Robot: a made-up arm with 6 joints.
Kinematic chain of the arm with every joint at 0, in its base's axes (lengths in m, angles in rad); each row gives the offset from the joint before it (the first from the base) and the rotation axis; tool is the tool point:
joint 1: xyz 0 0 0.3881 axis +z
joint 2: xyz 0.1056 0 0 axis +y
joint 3: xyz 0 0 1.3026 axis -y
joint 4: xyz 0 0 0.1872 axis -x
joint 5: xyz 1.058 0 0 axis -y
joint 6: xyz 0.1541 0 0 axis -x
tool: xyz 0 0 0
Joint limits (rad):
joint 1: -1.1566..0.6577
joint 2: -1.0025..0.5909
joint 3: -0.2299..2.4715
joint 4: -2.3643..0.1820
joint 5: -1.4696..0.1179
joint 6: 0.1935..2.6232
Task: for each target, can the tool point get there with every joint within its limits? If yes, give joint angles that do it. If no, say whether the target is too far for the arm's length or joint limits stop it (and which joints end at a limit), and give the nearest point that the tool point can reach.
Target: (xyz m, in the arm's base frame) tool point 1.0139 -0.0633 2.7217
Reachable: yes | joints -0.1332 0.4471 1.5355 -2.1328 -0.5839 1.1180
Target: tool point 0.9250 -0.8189 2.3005
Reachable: yes | joints -0.7573 0.0630 0.4643 -0.8925 -0.3429 0.6625
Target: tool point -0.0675 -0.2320 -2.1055
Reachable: no: joint limits stop it (at a limit: joint 1, joint 2, joint 3, joint 4, joint 5) | nearest point -1.5775 -1.0827 0.4586 | short by 3.095 m
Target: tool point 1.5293 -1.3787 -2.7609
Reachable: no: too far | nearest point 1.2665 -1.1418 0.6700 | short by 3.449 m
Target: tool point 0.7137 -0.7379 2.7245
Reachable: yes | joints -0.8050 0.2607 1.1808 -1.5719 -0.0196 0.8990
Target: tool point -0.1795 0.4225 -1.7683
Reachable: no: joint limits stop it (at a limit: joint 2, joint 3, joint 4, joint 5) | nearest point -0.7482 1.7610 0.4586 | short by 2.660 m
